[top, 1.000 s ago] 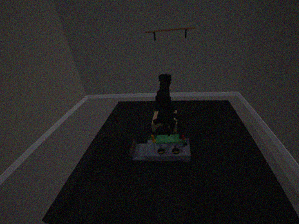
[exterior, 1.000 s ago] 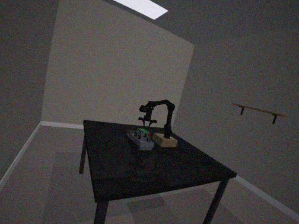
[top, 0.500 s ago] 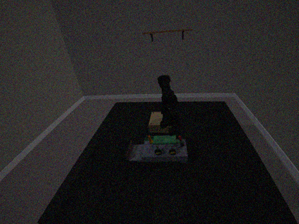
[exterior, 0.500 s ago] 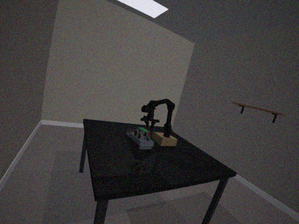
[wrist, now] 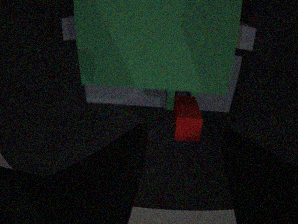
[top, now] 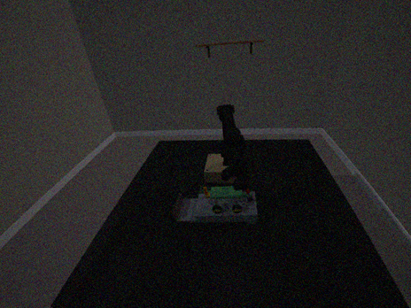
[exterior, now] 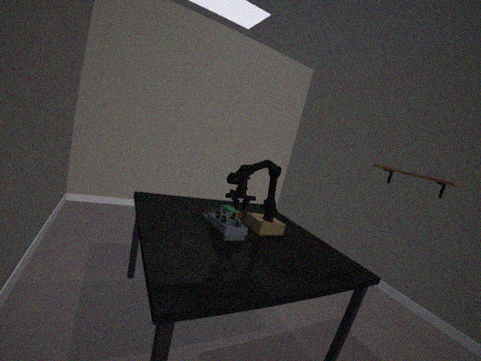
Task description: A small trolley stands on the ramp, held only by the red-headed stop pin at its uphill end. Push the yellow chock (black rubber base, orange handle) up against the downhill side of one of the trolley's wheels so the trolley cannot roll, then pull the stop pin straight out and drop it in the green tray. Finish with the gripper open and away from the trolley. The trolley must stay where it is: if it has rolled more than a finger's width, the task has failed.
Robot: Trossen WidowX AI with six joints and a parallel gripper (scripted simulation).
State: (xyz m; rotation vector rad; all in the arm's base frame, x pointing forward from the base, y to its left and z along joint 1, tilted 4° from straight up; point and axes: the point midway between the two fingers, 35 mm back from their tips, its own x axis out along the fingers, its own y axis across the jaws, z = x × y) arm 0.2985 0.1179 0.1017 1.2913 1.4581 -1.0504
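Right now my gripper tip is 1 cm to the right of the red-headed stop pin and 4 cm above it. Also, from my gripper tip: yellow chock 2 cm behind, 18 cm to the right, 9 cm below; then trolley 3 cm ahead, 8 cm to the right, 6 cm below.
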